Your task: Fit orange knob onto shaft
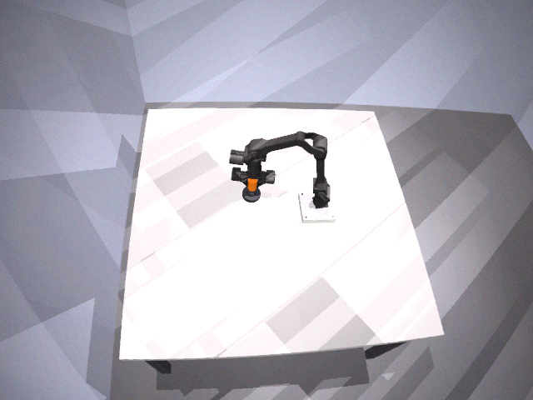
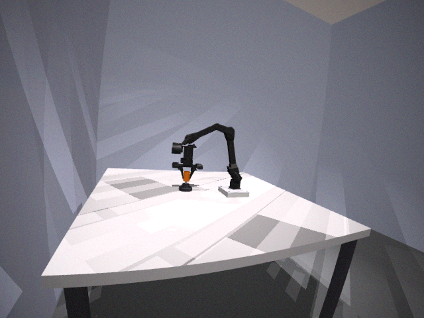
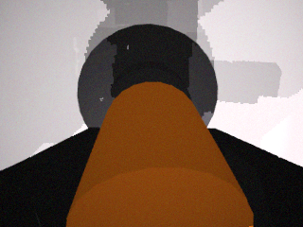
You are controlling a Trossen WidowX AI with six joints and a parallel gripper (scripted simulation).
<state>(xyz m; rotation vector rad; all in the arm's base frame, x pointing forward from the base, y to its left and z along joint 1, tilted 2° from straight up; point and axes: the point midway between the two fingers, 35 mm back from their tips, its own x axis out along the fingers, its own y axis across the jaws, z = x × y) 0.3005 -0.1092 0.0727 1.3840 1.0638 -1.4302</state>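
Right now my gripper tip is 40 mm above the pedestal. Also, from my gripper tip: orange knob (30 mm above).
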